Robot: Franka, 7 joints.
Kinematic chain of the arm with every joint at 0, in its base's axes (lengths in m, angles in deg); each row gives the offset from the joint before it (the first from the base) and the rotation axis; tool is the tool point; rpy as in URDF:
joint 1: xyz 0 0 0.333 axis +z
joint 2: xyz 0 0 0 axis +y
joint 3: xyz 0 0 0.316 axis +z
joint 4: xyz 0.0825 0 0 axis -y
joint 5: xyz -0.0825 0 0.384 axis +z
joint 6: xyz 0 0 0 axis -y
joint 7: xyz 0.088 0 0 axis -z
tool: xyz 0 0 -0.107 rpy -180 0 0
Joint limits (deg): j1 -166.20..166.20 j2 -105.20..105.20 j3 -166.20..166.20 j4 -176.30..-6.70 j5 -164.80..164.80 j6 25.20..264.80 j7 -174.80..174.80
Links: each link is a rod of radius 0.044 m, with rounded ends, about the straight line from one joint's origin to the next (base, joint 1, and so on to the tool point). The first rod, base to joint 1, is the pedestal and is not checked.
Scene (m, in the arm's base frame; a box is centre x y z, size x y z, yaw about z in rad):
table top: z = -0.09
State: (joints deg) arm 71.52 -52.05 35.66 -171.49 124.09 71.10 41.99
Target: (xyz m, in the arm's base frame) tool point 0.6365 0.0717 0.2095
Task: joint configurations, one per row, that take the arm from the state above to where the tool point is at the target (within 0.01 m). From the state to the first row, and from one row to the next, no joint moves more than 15 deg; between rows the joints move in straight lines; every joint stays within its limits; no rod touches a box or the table.
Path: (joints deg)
1: 61.73 -37.36 27.60 -161.75 127.16 75.10 41.99
2: 51.94 -22.66 19.54 -152.02 130.24 79.10 41.99
3: 42.15 -7.97 11.47 -142.28 133.31 83.11 41.99
4: 32.36 6.73 3.41 -132.54 136.38 87.11 41.99
5: 22.57 21.42 -4.65 -122.80 139.46 91.11 41.99
6: 12.78 36.12 -12.71 -113.07 142.53 95.11 41.99

